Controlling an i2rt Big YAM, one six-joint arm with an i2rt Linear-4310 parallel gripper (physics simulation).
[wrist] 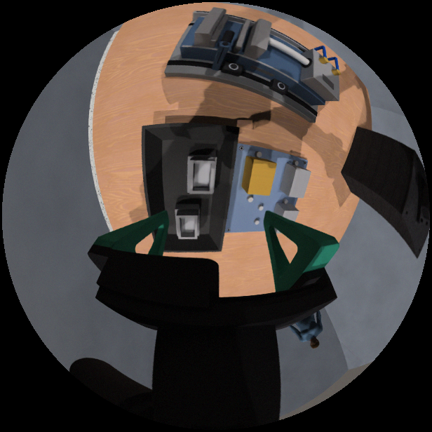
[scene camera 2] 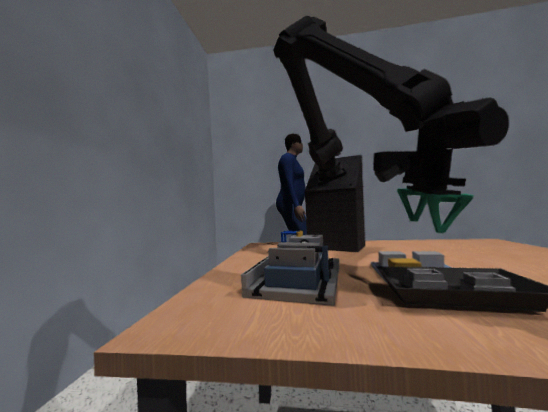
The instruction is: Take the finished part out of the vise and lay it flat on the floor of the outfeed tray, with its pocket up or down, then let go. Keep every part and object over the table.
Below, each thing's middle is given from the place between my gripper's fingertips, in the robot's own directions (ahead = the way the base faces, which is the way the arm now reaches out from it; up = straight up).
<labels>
Now: the yellow block (wrist: 258,174) 9 cm behind my hand, 1 cm to the left of it and 11 cm below it. Also, from my hand: vise (scene camera 2: 275,276) (14 cm behind, 23 cm to the right, 10 cm below).
</labels>
